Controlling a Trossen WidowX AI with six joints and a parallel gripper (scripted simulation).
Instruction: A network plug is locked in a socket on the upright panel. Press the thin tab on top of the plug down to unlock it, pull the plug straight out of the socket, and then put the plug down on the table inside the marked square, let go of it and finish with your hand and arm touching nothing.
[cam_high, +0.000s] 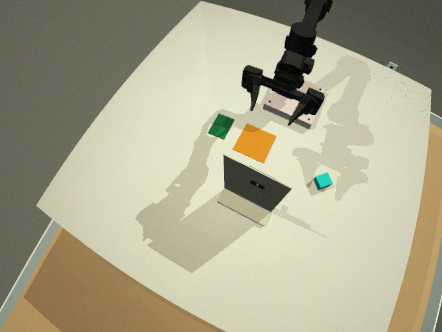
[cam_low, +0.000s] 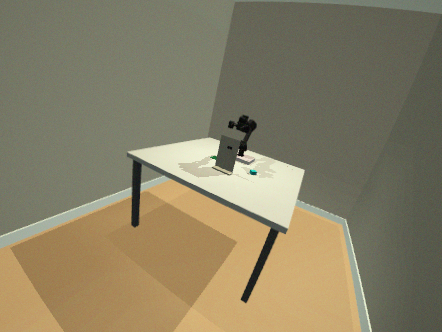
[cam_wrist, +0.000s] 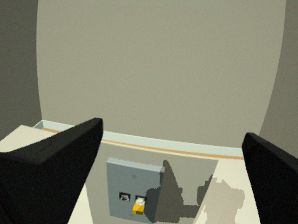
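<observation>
Now: gripper tip 15 cm above the yellow network plug, 8 cm short of it and 2 cm to the right of it. From my gripper tip the other things lie so: green flat square: 35 cm below, 18 cm to the right, 12 cm behind; orange marked square: 35 cm below, 11 cm behind, 4 cm to the right; grey upright panel: 23 cm below, 10 cm ahead, 2 cm to the left.
</observation>
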